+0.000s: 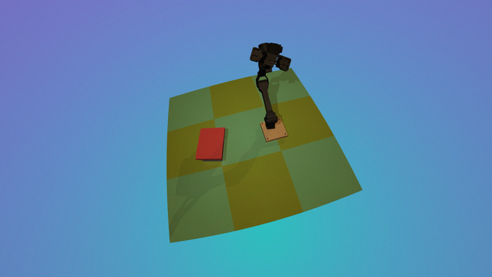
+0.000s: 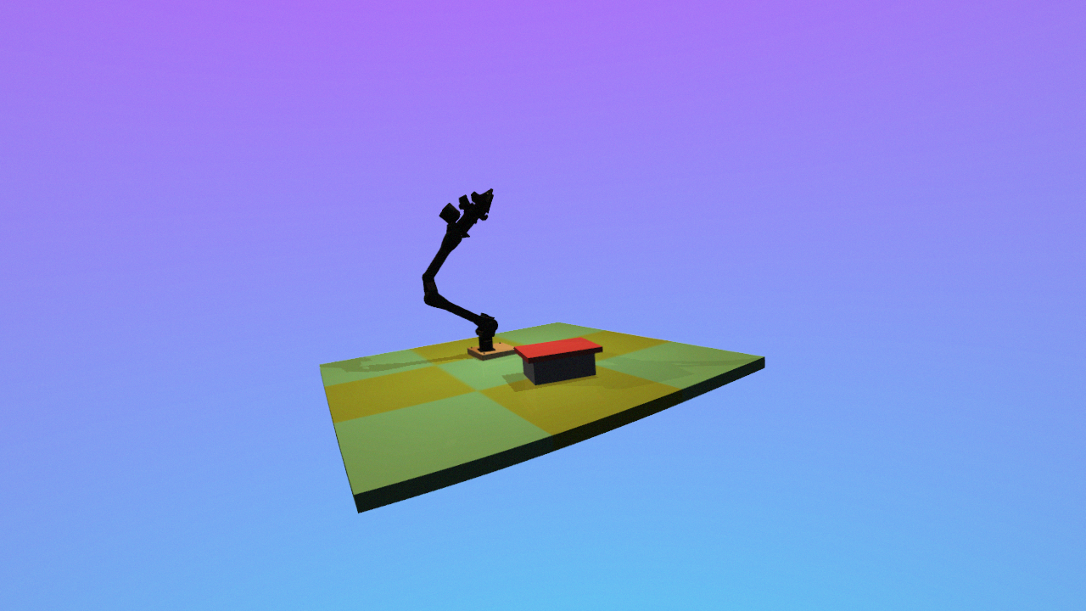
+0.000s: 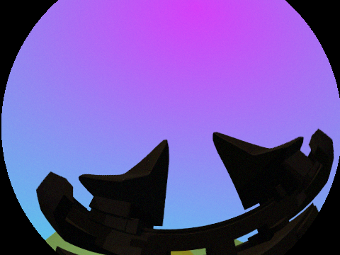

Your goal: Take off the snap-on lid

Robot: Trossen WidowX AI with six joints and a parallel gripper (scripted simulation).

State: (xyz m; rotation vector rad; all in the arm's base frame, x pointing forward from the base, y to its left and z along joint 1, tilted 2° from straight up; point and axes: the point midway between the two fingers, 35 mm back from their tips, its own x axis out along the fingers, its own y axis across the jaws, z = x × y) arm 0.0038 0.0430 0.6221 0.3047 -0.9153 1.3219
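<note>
The red lid lies 43 cm ahead of my gripper tip, 5 cm to the left of it and 58 cm below it. The rest, counted from my gripper tip: storage box (43 cm ahead, 5 cm to the left, 62 cm below).
</note>
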